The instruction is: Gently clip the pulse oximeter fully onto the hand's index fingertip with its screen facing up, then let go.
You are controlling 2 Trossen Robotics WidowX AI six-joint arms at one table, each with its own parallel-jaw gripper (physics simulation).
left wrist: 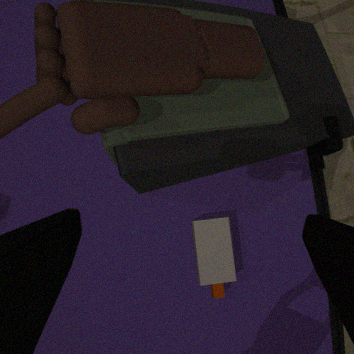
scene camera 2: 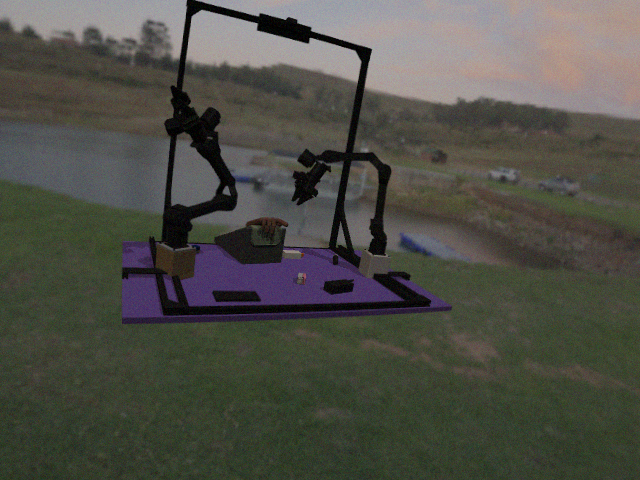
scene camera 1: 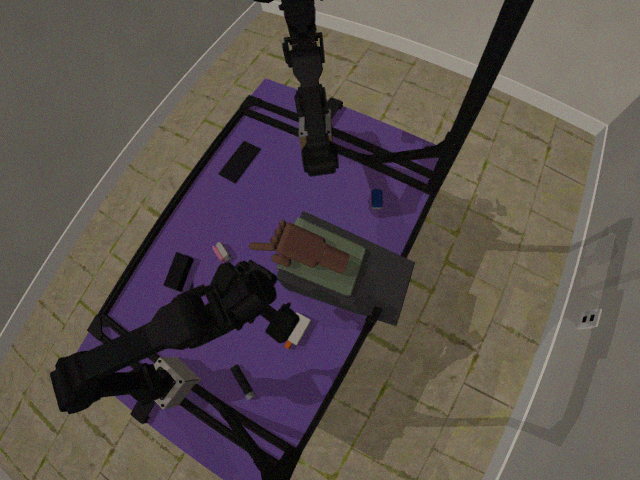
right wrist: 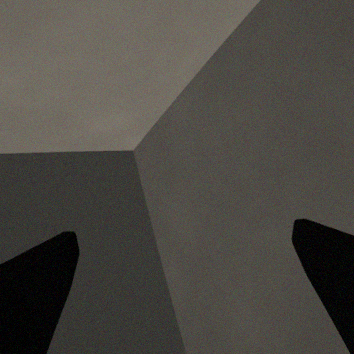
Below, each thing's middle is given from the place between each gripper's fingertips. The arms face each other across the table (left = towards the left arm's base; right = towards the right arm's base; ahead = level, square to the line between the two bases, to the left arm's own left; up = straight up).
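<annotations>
The index finger (left wrist: pixel 50 90) is 160 mm behind my right hand, 500 mm to the left of it and 430 mm below it. The white box with orange end (left wrist: pixel 214 261) is 300 mm behind my right hand, 640 mm to the left of it and 620 mm below it, and the grey plate (scene camera 1: pixel 384 276) is 360 mm behind my right hand, 430 mm to the left of it and 590 mm below it.
The index finger is 100 mm ahead of my left hand, 90 mm to the right of it and 70 mm below it. The white box with orange end sits 250 mm below my left hand, 50 mm to the left of it and 40 mm behind it. The grey plate is 220 mm below my left hand, 160 mm to the right of it and 100 mm behind it.
</annotations>
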